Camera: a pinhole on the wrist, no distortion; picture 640 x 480 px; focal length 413.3 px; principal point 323.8 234.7 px. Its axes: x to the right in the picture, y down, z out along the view. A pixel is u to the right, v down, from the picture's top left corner.
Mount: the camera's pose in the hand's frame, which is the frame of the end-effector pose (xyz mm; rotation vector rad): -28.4 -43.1 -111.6 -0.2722 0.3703 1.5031
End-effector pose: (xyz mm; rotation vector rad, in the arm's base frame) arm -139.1 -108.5 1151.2 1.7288 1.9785 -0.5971
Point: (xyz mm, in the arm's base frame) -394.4 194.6 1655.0
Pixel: behind the camera
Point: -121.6 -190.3 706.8
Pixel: 209.3 82.0
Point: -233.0 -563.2 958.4
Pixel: 25.3 458.3
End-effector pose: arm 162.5 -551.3 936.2 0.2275 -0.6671 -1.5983
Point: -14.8 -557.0 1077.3
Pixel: 102.6 118.6
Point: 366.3 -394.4 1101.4
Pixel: 617.9 441.2
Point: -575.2 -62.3 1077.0
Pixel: outside the picture
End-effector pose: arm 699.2 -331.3 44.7 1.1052 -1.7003 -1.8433
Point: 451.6 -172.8 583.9
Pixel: 601.5 336.5
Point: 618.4 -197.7 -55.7
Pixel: 19.7 242.9
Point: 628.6 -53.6 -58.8
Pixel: outside the picture
